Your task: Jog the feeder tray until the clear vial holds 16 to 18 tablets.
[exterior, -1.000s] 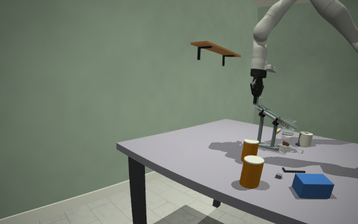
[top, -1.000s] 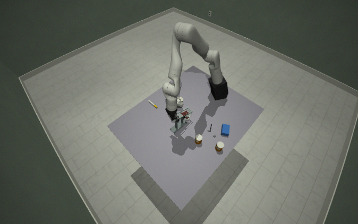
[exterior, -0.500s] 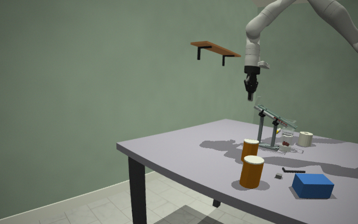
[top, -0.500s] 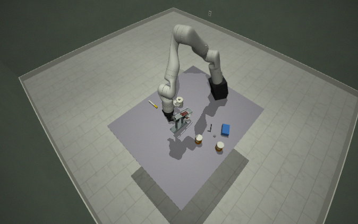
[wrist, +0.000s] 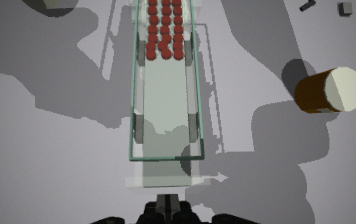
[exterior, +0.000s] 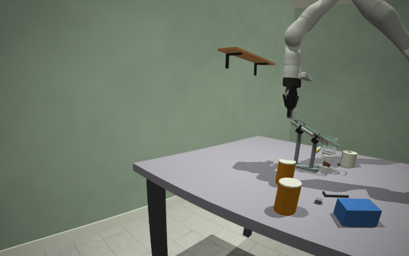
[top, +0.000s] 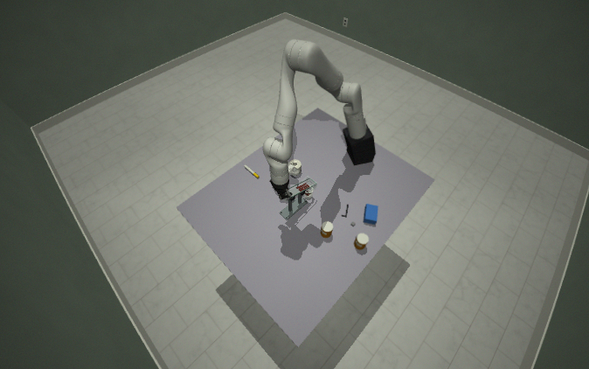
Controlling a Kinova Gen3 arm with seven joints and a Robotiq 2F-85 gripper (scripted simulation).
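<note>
Right now the feeder tray is 9 cm behind my hand, 1 cm to the left of it and 5 cm below it. Round my hand: black hex key 23 cm behind, 23 cm to the left, 20 cm below; then clear vial 18 cm behind, 1 cm to the left, 16 cm below; then white roll 26 cm behind, 16 cm to the right, 17 cm below.
</note>
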